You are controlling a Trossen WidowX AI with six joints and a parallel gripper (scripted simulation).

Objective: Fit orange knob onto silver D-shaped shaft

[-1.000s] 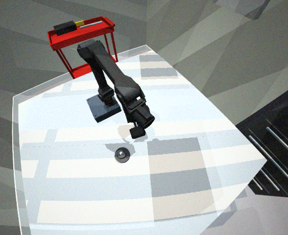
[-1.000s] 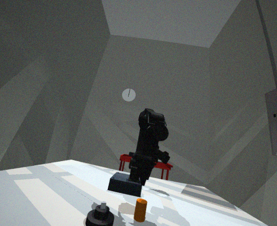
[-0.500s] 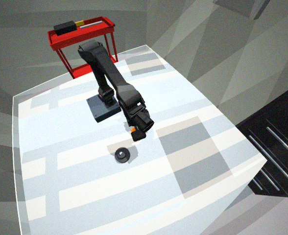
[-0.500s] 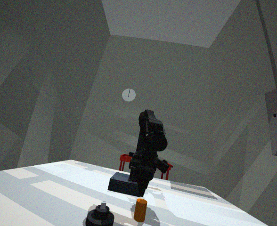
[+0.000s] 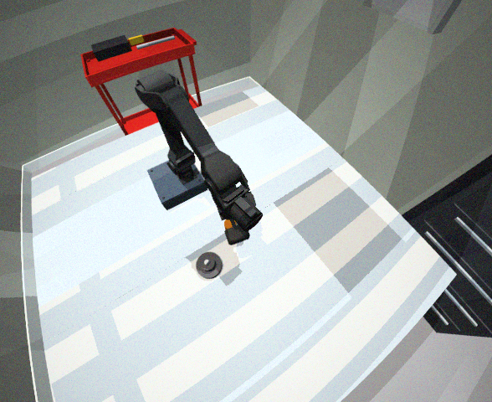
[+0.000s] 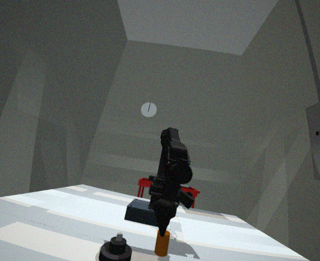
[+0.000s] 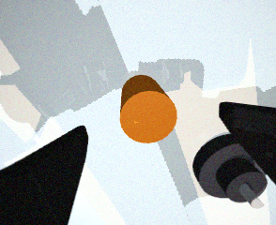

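My gripper tip is now 20 mm above the orange knob. The rest, counted from my gripper tip: round dark pedestal 130 mm to the right, 60 mm ahead, 40 mm below.
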